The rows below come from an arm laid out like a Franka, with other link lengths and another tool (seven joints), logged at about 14 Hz.
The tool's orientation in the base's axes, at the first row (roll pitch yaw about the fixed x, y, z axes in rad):
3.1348 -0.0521 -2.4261
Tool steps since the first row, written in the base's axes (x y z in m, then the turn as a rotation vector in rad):
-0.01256 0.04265 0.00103 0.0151 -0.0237 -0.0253
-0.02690 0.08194 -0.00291 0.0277 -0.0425 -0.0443
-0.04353 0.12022 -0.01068 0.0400 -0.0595 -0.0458
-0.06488 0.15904 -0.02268 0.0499 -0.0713 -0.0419
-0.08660 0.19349 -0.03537 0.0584 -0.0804 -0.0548
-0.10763 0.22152 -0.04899 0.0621 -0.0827 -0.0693
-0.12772 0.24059 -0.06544 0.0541 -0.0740 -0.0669
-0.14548 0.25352 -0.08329 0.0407 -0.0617 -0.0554
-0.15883 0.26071 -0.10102 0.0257 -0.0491 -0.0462
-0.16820 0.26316 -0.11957 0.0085 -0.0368 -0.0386
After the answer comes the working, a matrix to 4 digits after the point.
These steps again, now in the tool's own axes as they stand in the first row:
-0.01842 0.04044 -0.00172 0.0028 -0.0280 0.0253
-0.03355 0.07948 0.00170 0.0047 -0.0506 0.0443
-0.04650 0.11923 0.00908 0.0064 -0.0715 0.0457
-0.05647 0.16246 0.02087 0.0069 -0.0868 0.0417
-0.06332 0.20263 0.03349 0.0058 -0.0994 0.0545
-0.06654 0.23749 0.04720 0.0038 -0.1036 0.0689
-0.06475 0.26494 0.06395 0.0042 -0.0918 0.0666
-0.06076 0.28623 0.08218 0.0069 -0.0736 0.0553
-0.05633 0.30029 0.10026 0.0104 -0.0542 0.0464
-0.05184 0.30816 0.11912 0.0157 -0.0336 0.0392

The tool's axes in the first row as the columns of a matrix, in the base's axes (rounded; the answer above uses it unrounded):
-0.7537 -0.6557 -0.0438
-0.6551 0.7550 -0.0290
0.0521 0.0068 -0.9986

